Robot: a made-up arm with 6 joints. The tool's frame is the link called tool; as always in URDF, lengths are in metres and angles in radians.
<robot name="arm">
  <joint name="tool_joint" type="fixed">
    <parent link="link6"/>
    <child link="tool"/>
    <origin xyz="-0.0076 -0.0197 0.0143"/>
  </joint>
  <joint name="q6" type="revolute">
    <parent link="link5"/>
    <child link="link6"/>
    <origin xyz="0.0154 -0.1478 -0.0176"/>
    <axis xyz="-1 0 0"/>
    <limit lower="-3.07" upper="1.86"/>
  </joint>
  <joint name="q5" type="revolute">
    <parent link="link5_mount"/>
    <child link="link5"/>
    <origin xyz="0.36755 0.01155 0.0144"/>
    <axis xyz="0 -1 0"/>
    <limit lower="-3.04" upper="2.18"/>
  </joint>
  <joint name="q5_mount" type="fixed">
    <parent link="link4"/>
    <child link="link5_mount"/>
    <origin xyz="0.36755 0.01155 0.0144"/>
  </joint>
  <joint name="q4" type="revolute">
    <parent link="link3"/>
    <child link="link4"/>
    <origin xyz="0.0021 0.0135 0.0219"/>
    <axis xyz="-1 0 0"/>
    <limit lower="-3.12" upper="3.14"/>
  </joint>
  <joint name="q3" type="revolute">
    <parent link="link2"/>
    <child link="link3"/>
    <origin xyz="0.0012 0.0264 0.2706"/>
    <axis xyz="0 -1 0"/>
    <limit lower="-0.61" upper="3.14"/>
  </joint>
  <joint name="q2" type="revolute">
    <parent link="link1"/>
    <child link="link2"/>
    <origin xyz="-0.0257 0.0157 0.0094"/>
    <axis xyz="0 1 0"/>
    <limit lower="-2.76" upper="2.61"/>
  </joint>
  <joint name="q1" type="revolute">
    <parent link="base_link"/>
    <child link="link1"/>
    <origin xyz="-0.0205 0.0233 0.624"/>
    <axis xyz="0 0 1"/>
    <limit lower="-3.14" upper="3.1"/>
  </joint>
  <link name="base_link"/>
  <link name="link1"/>
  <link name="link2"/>
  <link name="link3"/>
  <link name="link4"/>
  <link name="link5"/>
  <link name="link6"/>
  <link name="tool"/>
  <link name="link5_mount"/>
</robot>
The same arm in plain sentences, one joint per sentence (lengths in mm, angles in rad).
The arm has six revolute joints in a row. What follows holds with every joint at zero, and every direction is one of the base frame's. The first joint is mounted 20.5 mm along -x and 23.3 mm along +y and 624 mm along +z from the base frame's origin and rotates about +z, from -3.14 to 3.1 rad. The second joint is mounted 25.7 mm along -x and 15.7 mm along +y and 9.4 mm along +z from the first joint and rotates about +y, from -2.76 to 2.61 rad. The third joint is mounted 1.2 mm along +x and 26.4 mm along +y and 270.6 mm along +z from the second joint and rotates about -y, from -0.61 to 3.14 rad. The fourth joint is mounted 2.1 mm along +x and 13.5 mm along +y and 21.9 mm along +z from the third joint and rotates about -x, from -3.12 to 3.14 rad. The fifth joint is mounted 735.1 mm along +x and 23.1 mm along +y and 28.8 mm along +z from the fourth joint and rotates about -y, from -3.04 to 2.18 rad. The sixth joint is mounted 15.4 mm along +x and 147.8 mm along -y and 17.6 mm along -z from the fifth joint and rotates about -x, from -3.07 to 1.86 rad. The tool frame, which is the frame that the pose is given for, is mounted 7.6 mm along -x and 19.7 mm along -y and 14.3 mm along +z from the sixth joint; its axes are parallel to the base frame's.
